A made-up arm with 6 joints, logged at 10 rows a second.
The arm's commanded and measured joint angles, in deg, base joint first. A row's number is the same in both.
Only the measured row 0 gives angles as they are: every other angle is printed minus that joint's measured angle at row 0.
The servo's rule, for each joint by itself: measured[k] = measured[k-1] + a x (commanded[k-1-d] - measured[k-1]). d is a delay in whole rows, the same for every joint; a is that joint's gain. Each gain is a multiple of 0.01, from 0.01 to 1. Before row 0 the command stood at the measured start. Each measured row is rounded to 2 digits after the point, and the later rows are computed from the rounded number. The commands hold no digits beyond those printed.
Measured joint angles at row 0: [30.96, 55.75, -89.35, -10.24, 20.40, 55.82]
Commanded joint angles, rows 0 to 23: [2.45, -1.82, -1.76, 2.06, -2.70, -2.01]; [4.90, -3.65, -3.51, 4.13, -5.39, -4.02]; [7.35, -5.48, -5.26, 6.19, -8.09, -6.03]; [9.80, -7.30, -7.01, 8.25, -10.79, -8.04]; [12.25, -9.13, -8.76, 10.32, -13.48, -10.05]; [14.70, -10.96, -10.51, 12.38, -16.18, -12.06]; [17.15, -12.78, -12.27, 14.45, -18.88, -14.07]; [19.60, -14.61, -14.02, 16.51, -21.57, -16.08]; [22.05, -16.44, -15.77, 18.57, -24.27, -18.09]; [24.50, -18.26, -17.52, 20.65, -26.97, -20.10]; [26.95, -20.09, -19.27, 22.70, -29.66, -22.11]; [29.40, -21.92, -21.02, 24.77, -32.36, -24.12]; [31.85, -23.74, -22.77, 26.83, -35.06, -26.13]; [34.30, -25.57, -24.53, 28.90, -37.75, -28.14]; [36.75, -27.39, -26.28, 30.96, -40.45, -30.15]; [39.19, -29.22, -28.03, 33.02, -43.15, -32.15]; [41.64, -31.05, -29.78, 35.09, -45.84, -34.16]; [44.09, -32.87, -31.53, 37.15, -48.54, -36.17]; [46.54, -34.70, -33.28, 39.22, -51.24, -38.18]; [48.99, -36.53, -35.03, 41.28, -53.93, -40.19]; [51.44, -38.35, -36.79, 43.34, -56.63, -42.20]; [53.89, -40.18, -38.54, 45.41, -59.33, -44.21]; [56.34, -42.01, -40.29, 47.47, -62.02, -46.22]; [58.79, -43.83, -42.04, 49.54, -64.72, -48.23]
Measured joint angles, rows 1 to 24: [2.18, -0.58, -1.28, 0.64, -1.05, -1.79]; [4.60, -1.56, -2.91, 1.72, -2.74, -3.77]; [7.05, -2.81, -4.63, 3.11, -4.83, -5.78]; [9.50, -4.25, -6.37, 4.70, -7.15, -7.79]; [11.95, -5.81, -8.11, 6.44, -9.62, -9.80]; [14.40, -7.46, -9.86, 8.28, -12.18, -11.81]; [16.85, -9.16, -11.62, 10.19, -14.79, -13.82]; [19.30, -10.90, -13.37, 12.15, -17.43, -15.83]; [21.75, -12.67, -15.12, 14.14, -20.10, -17.84]; [24.20, -14.46, -16.87, 16.16, -22.78, -19.85]; [26.65, -16.26, -18.62, 18.19, -25.46, -21.86]; [29.10, -18.07, -20.37, 20.23, -28.15, -23.87]; [31.55, -19.88, -22.12, 22.28, -30.84, -25.88]; [34.00, -21.70, -23.88, 24.33, -33.53, -27.89]; [36.45, -23.52, -25.63, 26.39, -36.23, -29.90]; [38.89, -25.34, -27.38, 28.45, -38.93, -31.90]; [41.34, -27.17, -29.13, 30.51, -41.62, -33.91]; [43.79, -28.99, -30.88, 32.57, -44.32, -35.92]; [46.24, -30.82, -32.63, 34.63, -47.02, -37.93]; [48.69, -32.65, -34.38, 36.69, -49.71, -39.94]; [51.14, -34.47, -36.14, 38.75, -52.41, -41.95]; [53.59, -36.30, -37.89, 40.81, -55.11, -43.96]; [56.04, -38.13, -39.64, 42.87, -57.80, -45.97]; [58.49, -39.95, -41.39, 44.94, -60.50, -47.98]
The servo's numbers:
d 0
a 0.89 0.32 0.73 0.31 0.39 0.89

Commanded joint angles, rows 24 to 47: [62.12, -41.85, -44.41, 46.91, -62.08, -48.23]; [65.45, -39.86, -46.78, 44.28, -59.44, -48.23]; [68.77, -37.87, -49.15, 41.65, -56.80, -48.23]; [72.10, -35.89, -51.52, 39.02, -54.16, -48.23]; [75.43, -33.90, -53.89, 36.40, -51.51, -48.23]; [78.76, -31.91, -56.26, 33.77, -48.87, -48.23]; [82.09, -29.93, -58.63, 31.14, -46.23, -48.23]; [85.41, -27.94, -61.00, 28.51, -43.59, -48.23]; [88.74, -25.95, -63.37, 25.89, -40.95, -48.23]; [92.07, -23.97, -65.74, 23.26, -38.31, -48.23]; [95.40, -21.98, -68.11, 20.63, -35.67, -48.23]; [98.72, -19.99, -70.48, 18.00, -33.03, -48.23]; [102.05, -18.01, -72.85, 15.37, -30.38, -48.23]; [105.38, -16.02, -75.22, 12.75, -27.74, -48.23]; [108.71, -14.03, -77.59, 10.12, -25.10, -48.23]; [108.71, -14.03, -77.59, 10.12, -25.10, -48.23]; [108.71, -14.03, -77.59, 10.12, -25.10, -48.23]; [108.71, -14.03, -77.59, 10.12, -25.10, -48.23]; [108.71, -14.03, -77.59, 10.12, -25.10, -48.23]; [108.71, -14.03, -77.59, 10.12, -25.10, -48.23]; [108.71, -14.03, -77.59, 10.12, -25.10, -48.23]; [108.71, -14.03, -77.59, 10.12, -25.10, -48.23]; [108.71, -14.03, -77.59, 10.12, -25.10, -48.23]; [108.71, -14.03, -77.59, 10.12, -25.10, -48.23]
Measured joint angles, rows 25 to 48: [61.72, -40.56, -43.59, 45.55, -61.12, -48.20]; [65.04, -40.34, -45.92, 45.16, -60.46, -48.23]; [68.36, -39.55, -48.28, 44.07, -59.03, -48.23]; [71.69, -38.38, -50.65, 42.50, -57.13, -48.23]; [75.02, -36.95, -53.02, 40.61, -54.94, -48.23]; [78.35, -35.34, -55.39, 38.49, -52.57, -48.23]; [81.68, -33.61, -57.76, 36.21, -50.10, -48.23]; [85.00, -31.80, -60.13, 33.82, -47.56, -48.23]; [88.33, -29.93, -62.50, 31.36, -44.98, -48.23]; [91.66, -28.02, -64.87, 28.85, -42.38, -48.23]; [94.99, -26.09, -67.24, 26.30, -39.76, -48.23]; [98.31, -24.14, -69.61, 23.73, -37.14, -48.23]; [101.64, -22.18, -71.98, 21.14, -34.50, -48.23]; [104.97, -20.21, -74.35, 18.54, -31.86, -48.23]; [108.30, -18.23, -76.72, 15.93, -29.22, -48.23]; [108.66, -16.89, -77.36, 14.13, -27.61, -48.23]; [108.70, -15.97, -77.53, 12.89, -26.63, -48.23]; [108.71, -15.35, -77.57, 12.03, -26.03, -48.23]; [108.71, -14.93, -77.58, 11.44, -25.67, -48.23]; [108.71, -14.64, -77.59, 11.03, -25.45, -48.23]; [108.71, -14.44, -77.59, 10.75, -25.31, -48.23]; [108.71, -14.31, -77.59, 10.55, -25.23, -48.23]; [108.71, -14.22, -77.59, 10.42, -25.18, -48.23]; [108.71, -14.16, -77.59, 10.33, -25.15, -48.23]
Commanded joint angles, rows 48 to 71: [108.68, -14.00, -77.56, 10.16, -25.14, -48.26]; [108.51, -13.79, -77.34, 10.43, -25.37, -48.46]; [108.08, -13.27, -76.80, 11.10, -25.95, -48.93]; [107.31, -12.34, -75.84, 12.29, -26.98, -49.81]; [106.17, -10.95, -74.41, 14.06, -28.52, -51.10]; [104.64, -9.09, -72.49, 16.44, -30.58, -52.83]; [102.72, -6.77, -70.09, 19.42, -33.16, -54.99]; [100.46, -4.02, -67.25, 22.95, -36.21, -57.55]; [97.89, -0.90, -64.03, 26.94, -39.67, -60.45]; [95.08, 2.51, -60.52, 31.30, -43.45, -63.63]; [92.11, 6.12, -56.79, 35.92, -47.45, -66.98]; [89.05, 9.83, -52.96, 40.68, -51.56, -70.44]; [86.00, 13.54, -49.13, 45.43, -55.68, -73.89]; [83.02, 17.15, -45.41, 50.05, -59.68, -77.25]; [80.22, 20.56, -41.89, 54.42, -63.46, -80.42]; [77.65, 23.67, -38.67, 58.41, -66.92, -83.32]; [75.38, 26.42, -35.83, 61.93, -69.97, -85.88]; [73.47, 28.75, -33.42, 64.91, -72.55, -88.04]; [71.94, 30.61, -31.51, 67.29, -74.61, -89.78]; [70.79, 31.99, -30.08, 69.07, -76.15, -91.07]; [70.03, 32.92, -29.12, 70.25, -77.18, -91.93]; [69.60, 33.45, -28.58, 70.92, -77.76, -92.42]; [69.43, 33.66, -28.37, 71.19, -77.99, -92.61]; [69.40, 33.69, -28.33, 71.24, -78.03, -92.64]
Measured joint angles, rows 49 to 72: [108.68, -14.11, -77.57, 10.28, -25.15, -48.26]; [108.53, -14.01, -77.40, 10.33, -25.24, -48.44]; [108.13, -13.77, -76.96, 10.57, -25.52, -48.88]; [107.40, -13.31, -76.14, 11.10, -26.09, -49.71]; [106.31, -12.55, -74.88, 12.02, -27.04, -50.95]; [104.82, -11.44, -73.14, 13.39, -28.42, -52.62]; [102.95, -9.95, -70.91, 15.26, -30.27, -54.73]; [100.73, -8.05, -68.24, 17.64, -32.59, -57.24]; [98.20, -5.76, -65.17, 20.52, -35.35, -60.10]; [95.42, -3.11, -61.78, 23.86, -38.51, -63.24]; [92.47, -0.16, -58.14, 27.60, -42.00, -66.57]; [89.43, 3.04, -54.36, 31.65, -45.73, -70.01]; [86.38, 6.40, -50.54, 35.92, -49.61, -73.46]; [83.39, 9.84, -46.80, 40.30, -53.54, -76.83]; [80.57, 13.27, -43.22, 44.68, -57.41, -80.03]; [77.97, 16.60, -39.90, 48.94, -61.12, -82.96]; [75.66, 19.74, -36.93, 52.97, -64.57, -85.56]; [73.71, 22.62, -34.37, 56.67, -67.68, -87.77]; [72.13, 25.18, -32.28, 59.96, -70.38, -89.56]; [70.94, 27.36, -30.67, 62.78, -72.63, -90.90]; [70.13, 29.14, -29.54, 65.10, -74.40, -91.82]; [69.66, 30.52, -28.84, 66.90, -75.71, -92.35]; [69.46, 31.52, -28.50, 68.23, -76.60, -92.58]; [69.41, 32.21, -28.38, 69.16, -77.16, -92.63]
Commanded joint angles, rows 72 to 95: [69.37, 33.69, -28.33, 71.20, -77.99, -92.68]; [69.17, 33.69, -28.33, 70.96, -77.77, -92.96]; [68.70, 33.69, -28.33, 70.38, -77.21, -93.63]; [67.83, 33.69, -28.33, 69.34, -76.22, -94.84]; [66.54, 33.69, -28.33, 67.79, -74.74, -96.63]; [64.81, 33.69, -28.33, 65.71, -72.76, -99.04]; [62.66, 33.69, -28.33, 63.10, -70.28, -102.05]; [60.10, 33.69, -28.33, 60.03, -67.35, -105.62]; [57.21, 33.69, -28.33, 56.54, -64.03, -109.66]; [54.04, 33.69, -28.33, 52.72, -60.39, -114.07]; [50.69, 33.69, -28.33, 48.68, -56.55, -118.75]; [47.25, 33.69, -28.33, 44.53, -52.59, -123.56]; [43.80, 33.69, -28.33, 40.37, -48.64, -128.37]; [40.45, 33.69, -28.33, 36.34, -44.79, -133.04]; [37.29, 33.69, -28.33, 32.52, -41.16, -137.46]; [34.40, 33.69, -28.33, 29.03, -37.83, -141.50]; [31.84, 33.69, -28.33, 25.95, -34.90, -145.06]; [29.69, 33.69, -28.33, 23.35, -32.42, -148.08]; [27.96, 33.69, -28.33, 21.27, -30.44, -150.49]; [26.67, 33.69, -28.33, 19.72, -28.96, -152.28]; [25.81, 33.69, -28.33, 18.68, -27.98, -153.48]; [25.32, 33.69, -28.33, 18.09, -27.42, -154.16]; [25.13, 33.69, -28.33, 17.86, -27.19, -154.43]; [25.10, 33.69, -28.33, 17.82, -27.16, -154.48]
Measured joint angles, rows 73 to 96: [69.37, 32.68, -28.34, 69.79, -77.48, -92.67]; [69.19, 33.00, -28.33, 70.15, -77.59, -92.93]; [68.75, 33.22, -28.33, 70.22, -77.44, -93.55]; [67.93, 33.37, -28.33, 69.95, -76.96, -94.70]; [66.69, 33.47, -28.33, 69.28, -76.09, -96.42]; [65.02, 33.54, -28.33, 68.17, -74.79, -98.75]; [62.92, 33.59, -28.33, 66.60, -73.03, -101.69]; [60.41, 33.62, -28.33, 64.56, -70.81, -105.19]; [57.56, 33.64, -28.33, 62.07, -68.17, -109.17]; [54.43, 33.66, -28.33, 59.17, -65.14, -113.53]; [51.10, 33.67, -28.33, 55.92, -61.79, -118.18]; [47.67, 33.68, -28.33, 52.39, -58.20, -122.97]; [44.23, 33.68, -28.33, 48.66, -54.47, -127.78]; [40.87, 33.68, -28.33, 44.84, -50.69, -132.46]; [37.68, 33.68, -28.33, 41.02, -46.97, -136.91]; [34.76, 33.68, -28.33, 37.30, -43.41, -141.00]; [32.16, 33.68, -28.33, 33.78, -40.09, -144.61]; [29.96, 33.68, -28.33, 30.55, -37.10, -147.70]; [28.18, 33.68, -28.33, 27.67, -34.50, -150.18]; [26.84, 33.68, -28.33, 25.21, -32.34, -152.05]; [25.92, 33.68, -28.33, 23.19, -30.64, -153.32]; [25.39, 33.68, -28.33, 21.61, -29.38, -154.07]; [25.16, 33.68, -28.33, 20.45, -28.53, -154.39]; [25.11, 33.68, -28.33, 19.63, -28.00, -154.47]
